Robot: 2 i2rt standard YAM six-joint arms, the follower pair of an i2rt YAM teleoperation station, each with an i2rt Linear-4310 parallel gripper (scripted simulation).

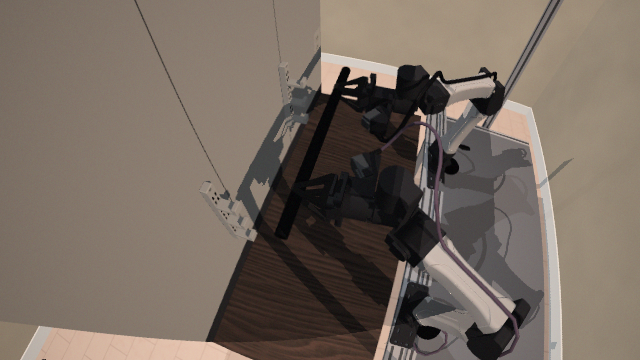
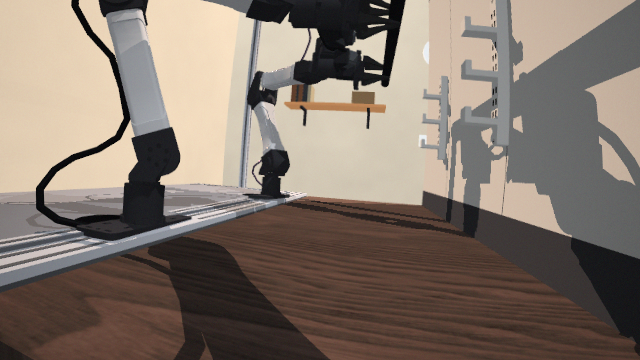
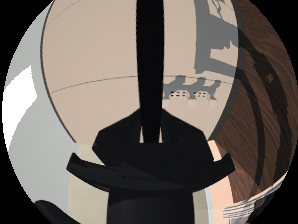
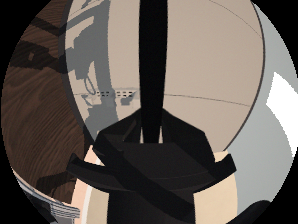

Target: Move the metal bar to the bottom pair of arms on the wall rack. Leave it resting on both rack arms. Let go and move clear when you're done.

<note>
I see my left gripper, my right gripper and a black metal bar.
My left gripper is seen too in image 3. My right gripper shows as well in image 1 and in image 4.
</note>
